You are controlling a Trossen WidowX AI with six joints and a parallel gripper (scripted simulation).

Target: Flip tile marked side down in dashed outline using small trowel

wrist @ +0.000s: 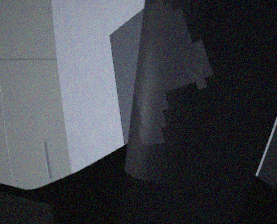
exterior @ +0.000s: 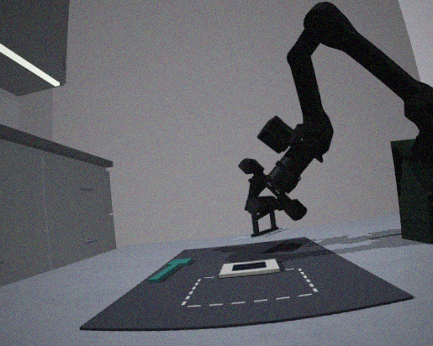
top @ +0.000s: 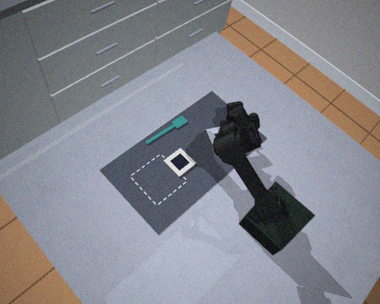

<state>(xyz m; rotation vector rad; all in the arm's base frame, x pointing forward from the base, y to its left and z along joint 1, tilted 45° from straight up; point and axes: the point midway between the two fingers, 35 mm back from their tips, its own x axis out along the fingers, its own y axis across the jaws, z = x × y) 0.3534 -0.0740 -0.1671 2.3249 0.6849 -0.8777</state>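
My gripper tip is 20 mm short of the dark mat, 190 mm to the right of it and 100 mm above it. The rest, counted from my gripper tip: teal trowel: 160 mm ahead, 160 mm to the left, 80 mm below; then white tile: 10 mm ahead, 250 mm to the left, 80 mm below.
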